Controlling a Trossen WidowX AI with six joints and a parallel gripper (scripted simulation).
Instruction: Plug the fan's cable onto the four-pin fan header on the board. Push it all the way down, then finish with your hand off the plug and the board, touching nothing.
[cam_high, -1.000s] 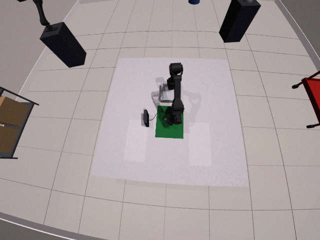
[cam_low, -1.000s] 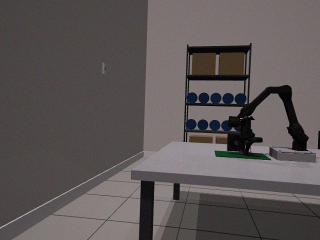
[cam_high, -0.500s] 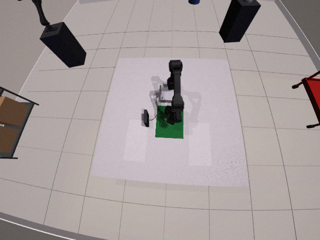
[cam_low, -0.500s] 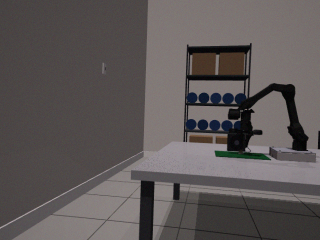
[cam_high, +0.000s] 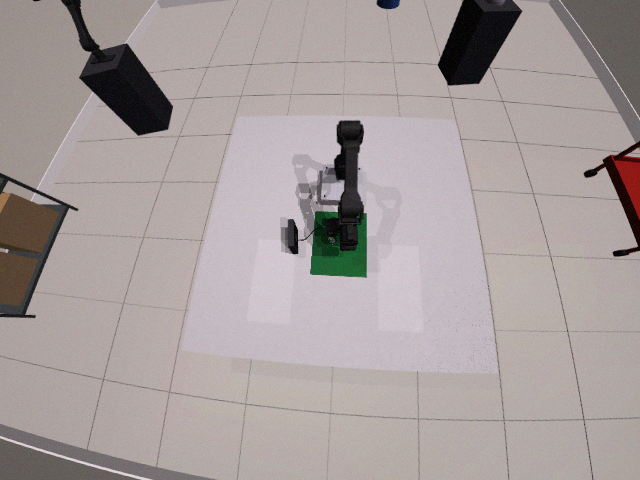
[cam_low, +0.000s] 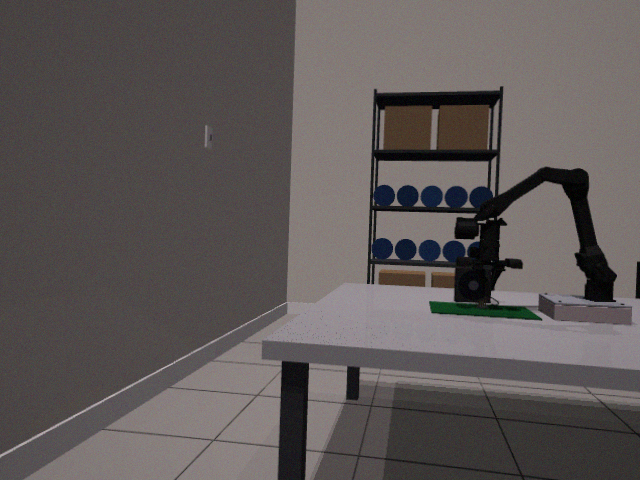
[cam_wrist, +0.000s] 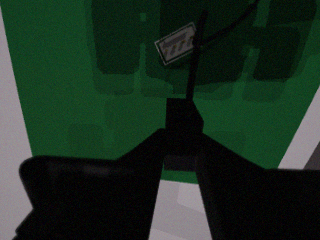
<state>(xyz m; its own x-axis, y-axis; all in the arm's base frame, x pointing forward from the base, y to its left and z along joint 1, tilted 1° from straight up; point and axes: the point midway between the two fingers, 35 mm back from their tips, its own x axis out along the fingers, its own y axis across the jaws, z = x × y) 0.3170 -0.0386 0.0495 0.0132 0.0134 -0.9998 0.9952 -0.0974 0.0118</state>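
Now: the white four-pin header 6 cm to the right of my gripper tip and 6 cm below it. Round my gripper tip: dark plug: 1 cm to the right, 1 cm above; black fan: 22 cm to the right, 2 cm behind, 1 cm below; green board: 8 cm below, 2 cm to the right, 1 cm ahead.
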